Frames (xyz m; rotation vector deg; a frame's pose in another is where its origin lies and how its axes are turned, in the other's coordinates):
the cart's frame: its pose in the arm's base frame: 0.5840 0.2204 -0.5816 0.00 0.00 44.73
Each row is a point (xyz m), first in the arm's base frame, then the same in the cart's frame.
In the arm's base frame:
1: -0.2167 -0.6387 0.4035
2: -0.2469 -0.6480 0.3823
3: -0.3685 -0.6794 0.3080
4: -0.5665 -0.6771 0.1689
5: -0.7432 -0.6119 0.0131
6: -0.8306 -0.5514 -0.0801
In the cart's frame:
1: -1.1734 -0.0468 0.9851
2: -1.2014 -0.0322 0.9639
3: -1.3099 0.0311 0.8896
4: -1.4490 0.1721 0.7505
5: -1.5286 0.3427 0.5947
6: -1.5481 0.4472 0.5015

